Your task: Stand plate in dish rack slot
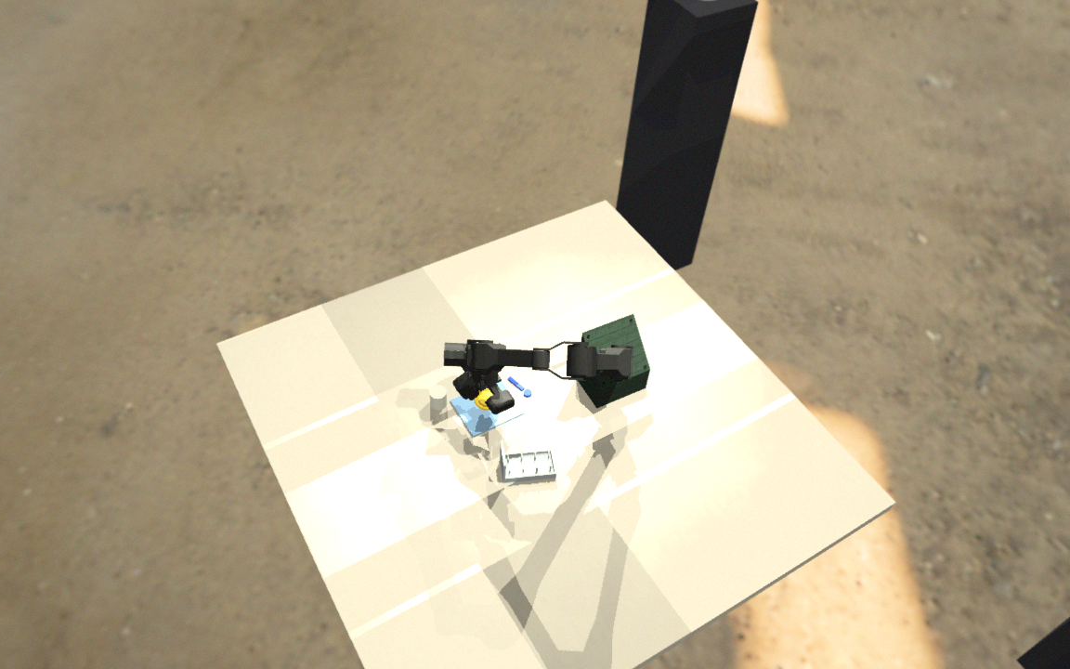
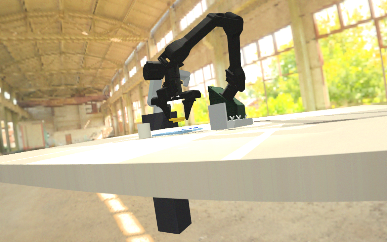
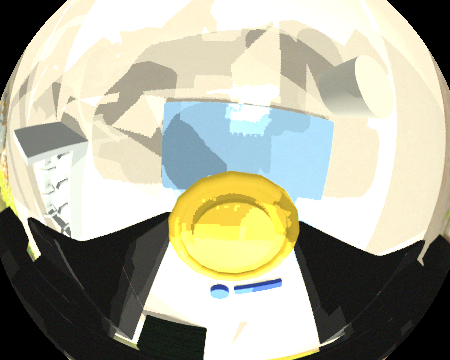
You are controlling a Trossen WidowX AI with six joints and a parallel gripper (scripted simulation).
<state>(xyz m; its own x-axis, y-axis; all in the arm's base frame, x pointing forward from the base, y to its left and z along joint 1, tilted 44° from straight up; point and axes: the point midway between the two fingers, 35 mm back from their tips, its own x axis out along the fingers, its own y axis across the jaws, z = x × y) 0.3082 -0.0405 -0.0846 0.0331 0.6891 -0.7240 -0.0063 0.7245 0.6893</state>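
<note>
Now: gripper tip 1 cm past the light blue mat, 1 cm to the left of it and 4 cm above it. Also, from my gripper tip: blue spoon (12 cm behind, 2 cm to the right, 4 cm below); small white cup (10 cm ahead, 8 cm to the right, 2 cm below); yellow plate (1 cm above).
</note>
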